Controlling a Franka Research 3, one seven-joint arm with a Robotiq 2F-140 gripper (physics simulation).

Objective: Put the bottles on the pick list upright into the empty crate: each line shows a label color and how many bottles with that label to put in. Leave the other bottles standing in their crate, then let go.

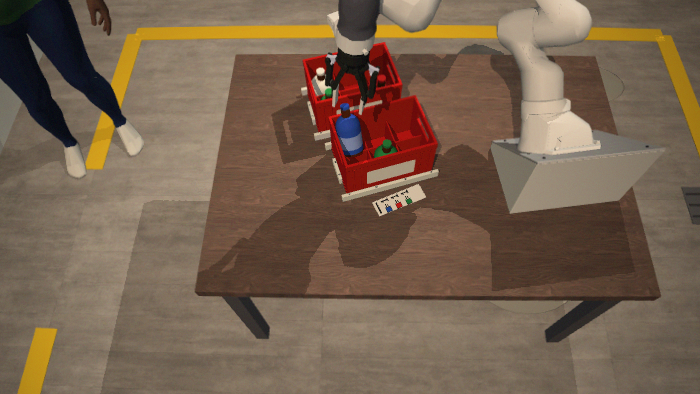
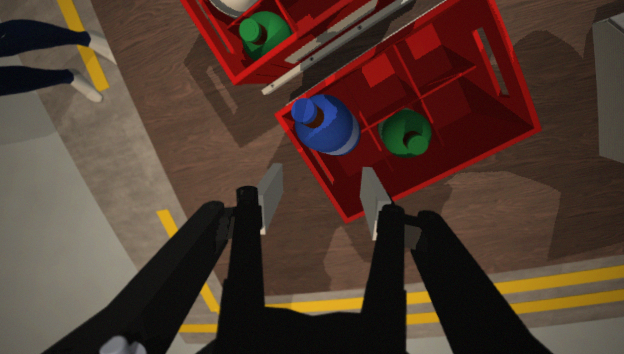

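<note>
The pick list (image 1: 417,192) by the near crate shows a blue, a red and a green mark, each with a 1. A blue bottle (image 1: 348,132) (image 2: 327,127) stands in the near red crate (image 1: 425,161) (image 2: 465,165), in its back left part, leaning slightly. A green bottle (image 1: 386,150) (image 2: 404,132) stands in the front middle part. My gripper (image 1: 348,107) (image 2: 321,180) is partly open and empty, above and apart from the blue bottle. The back red crate (image 1: 320,118) (image 2: 272,70) holds a white bottle (image 1: 319,87), another green bottle (image 1: 328,94) (image 2: 272,35) and a red-capped bottle (image 1: 382,81), partly hidden.
Pale rails (image 1: 395,185) (image 2: 340,42) run beside the crates on the wooden table (image 1: 450,270). The arm's grey base (image 1: 570,180) stands at the right. A person (image 1: 50,75) stands left of the table. The crate walls and dividers rise around the bottles.
</note>
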